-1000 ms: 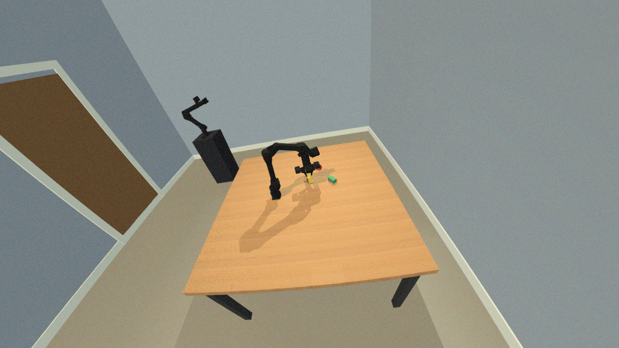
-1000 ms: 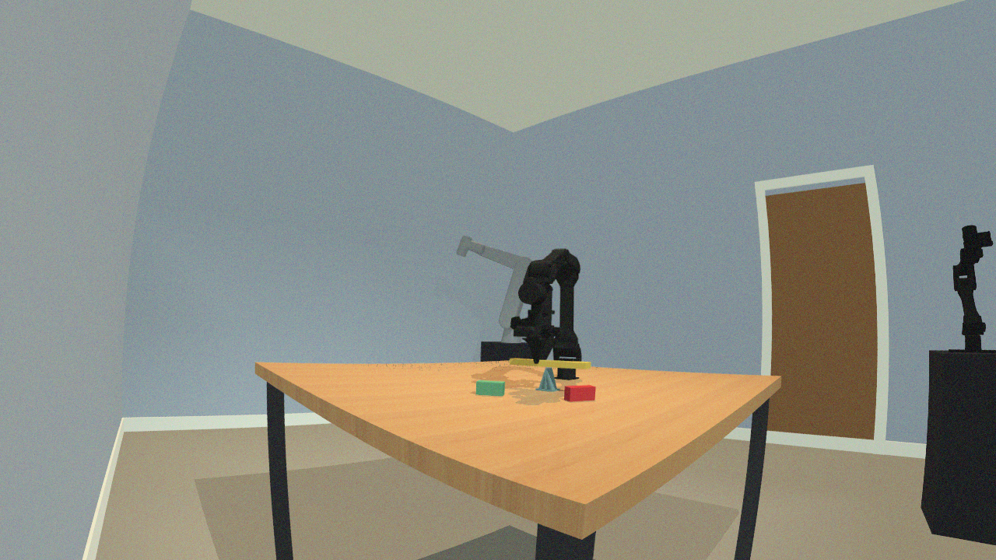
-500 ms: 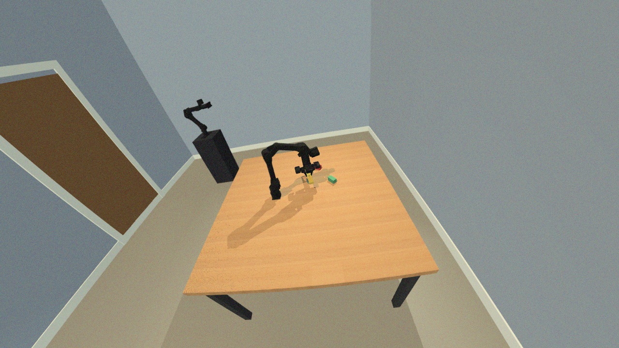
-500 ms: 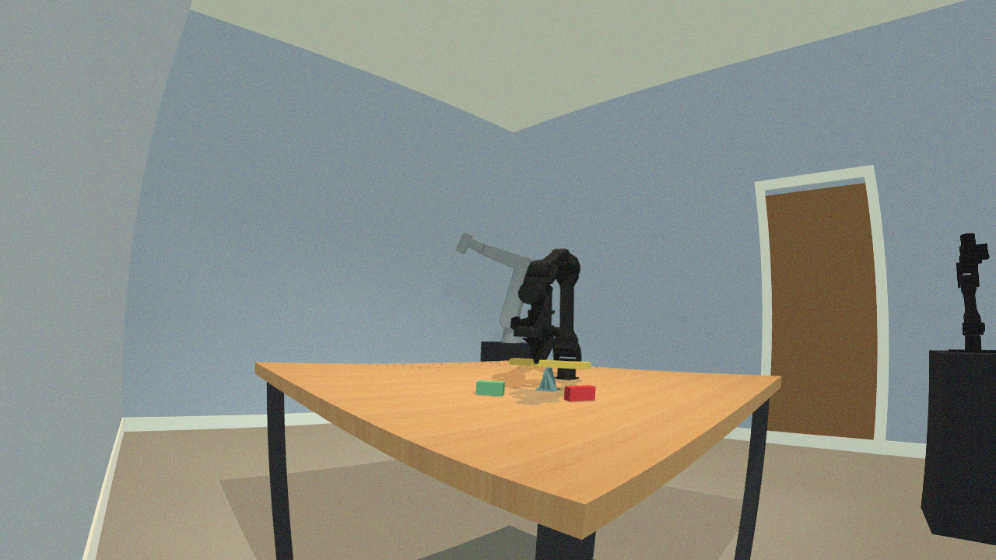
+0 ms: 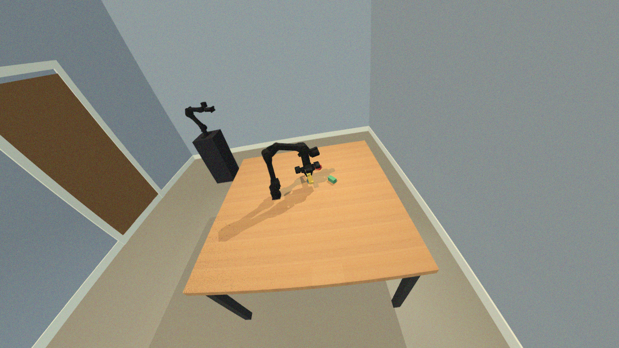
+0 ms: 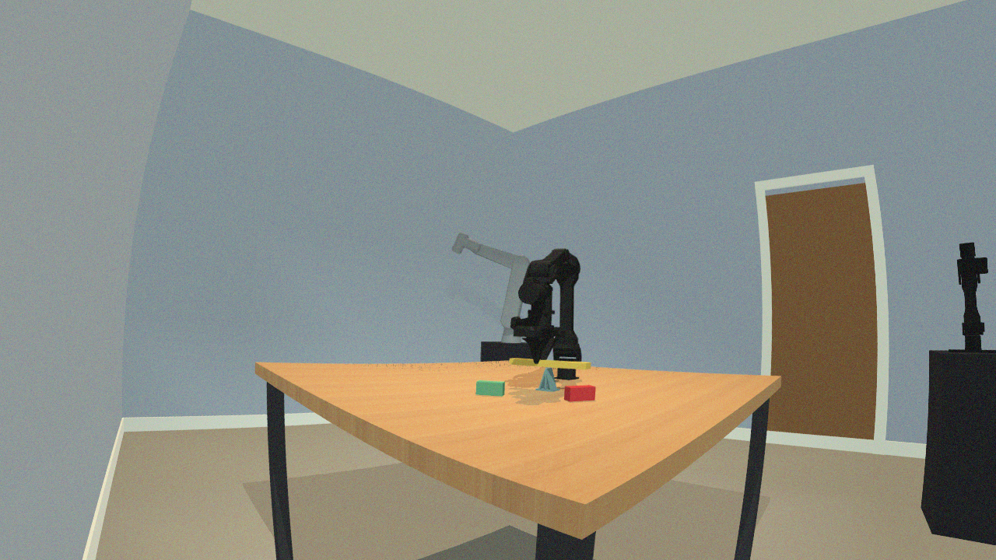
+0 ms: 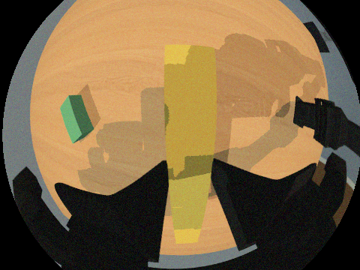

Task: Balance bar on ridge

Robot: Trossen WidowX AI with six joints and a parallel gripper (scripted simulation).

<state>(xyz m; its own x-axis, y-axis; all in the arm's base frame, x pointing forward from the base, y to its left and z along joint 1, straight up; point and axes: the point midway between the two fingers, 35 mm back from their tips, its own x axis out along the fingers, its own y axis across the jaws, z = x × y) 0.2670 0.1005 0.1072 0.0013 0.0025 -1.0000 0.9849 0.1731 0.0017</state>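
Now: the yellow bar 30 mm to the left of my gripper tip. From my gripper tip the other things lie so: red block: 70 mm ahead, 180 mm to the left, 60 mm below; then green block: 170 mm ahead, 10 mm to the right, 60 mm below.
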